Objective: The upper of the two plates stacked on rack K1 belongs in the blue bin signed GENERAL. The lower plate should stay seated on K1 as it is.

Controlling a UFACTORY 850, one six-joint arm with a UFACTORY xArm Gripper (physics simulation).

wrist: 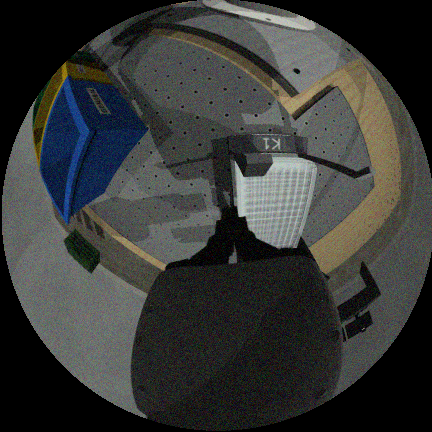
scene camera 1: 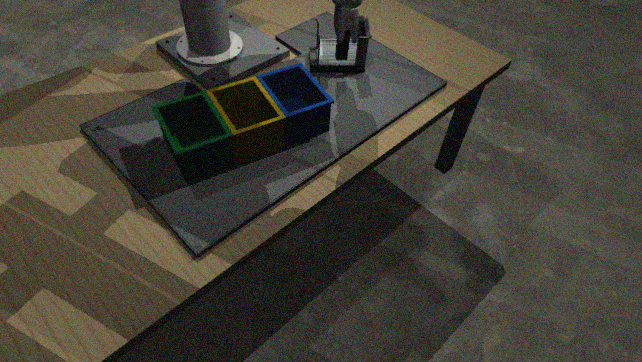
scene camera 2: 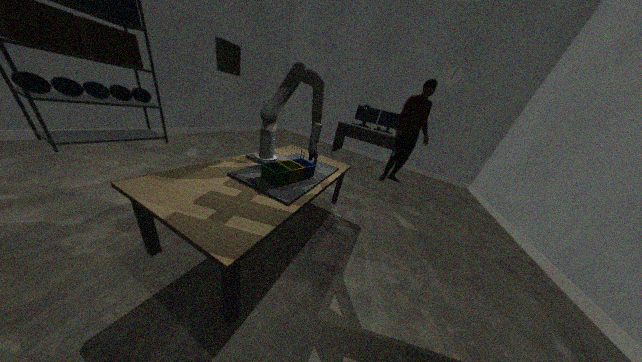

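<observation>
Rack K1 (scene camera 1: 340, 69) (wrist: 250, 143) is dark and stands on the board beyond the blue bin. A pale, ribbed plate (scene camera 1: 327, 49) (wrist: 280, 200) sits in it; I cannot tell the upper and lower plates apart. My gripper (scene camera 1: 342, 54) (scene camera 2: 313, 157) (wrist: 231, 217) is shut and empty, pointing down at the rack. In the wrist view its fingertips are beside the plate's left edge and overlap the rack's side; contact cannot be told. The blue bin (scene camera 1: 310, 119) (wrist: 112, 137), with a sign on its wall, stands left of the rack; its floor is too dark to read.
A yellow bin (scene camera 1: 257, 146) and a green bin (scene camera 1: 207, 164) adjoin the blue bin in a row on the dark board (scene camera 1: 200, 225). The arm's base (scene camera 1: 207, 30) stands behind them. Thin dark rods stick out from the rack on both sides. A person (scene camera 2: 412, 120) stands beyond the table.
</observation>
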